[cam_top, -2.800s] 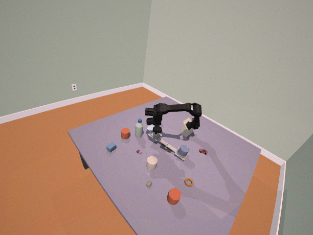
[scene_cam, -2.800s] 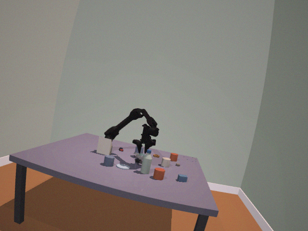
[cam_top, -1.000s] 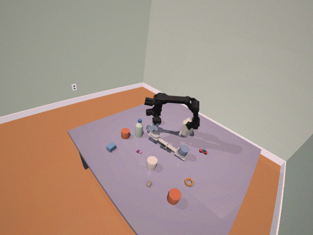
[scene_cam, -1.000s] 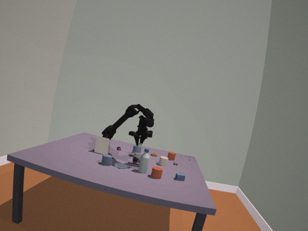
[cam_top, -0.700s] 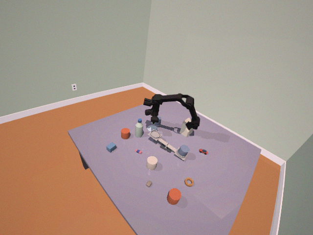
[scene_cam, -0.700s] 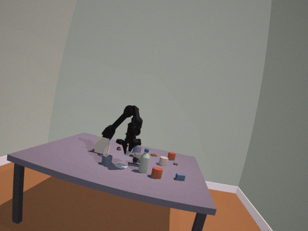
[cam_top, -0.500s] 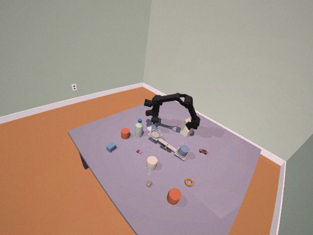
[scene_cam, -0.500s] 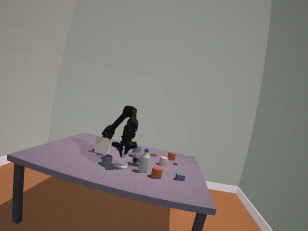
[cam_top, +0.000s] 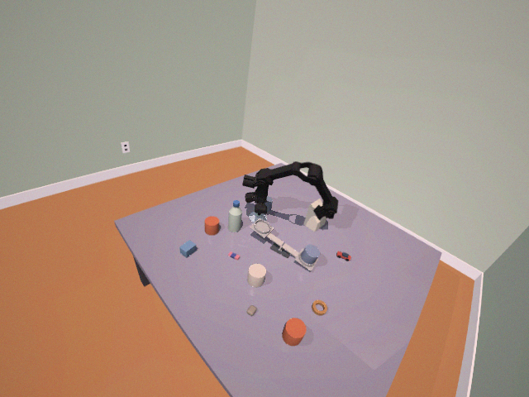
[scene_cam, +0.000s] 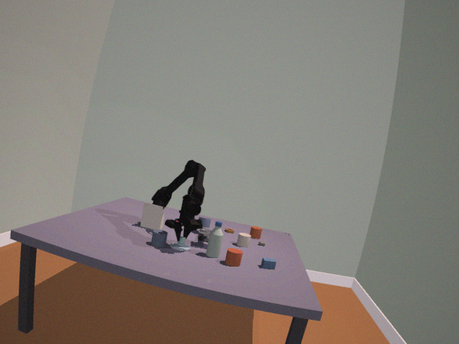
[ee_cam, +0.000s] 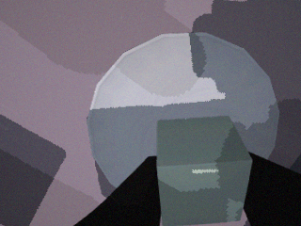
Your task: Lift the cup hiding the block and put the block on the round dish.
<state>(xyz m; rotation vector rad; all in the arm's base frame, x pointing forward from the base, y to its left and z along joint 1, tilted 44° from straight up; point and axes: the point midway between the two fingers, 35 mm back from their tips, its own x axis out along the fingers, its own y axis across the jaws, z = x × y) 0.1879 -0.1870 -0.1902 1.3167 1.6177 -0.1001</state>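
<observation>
Now: gripper tip 3 cm above the round grey-blue dish. From my gripper tip the other things lie so: blue-grey cup: 10 cm behind, 4 cm to the right; then pale green block: 1 cm above; then white bottle: 16 cm ahead, 8 cm above, 3 cm to the right.
</observation>
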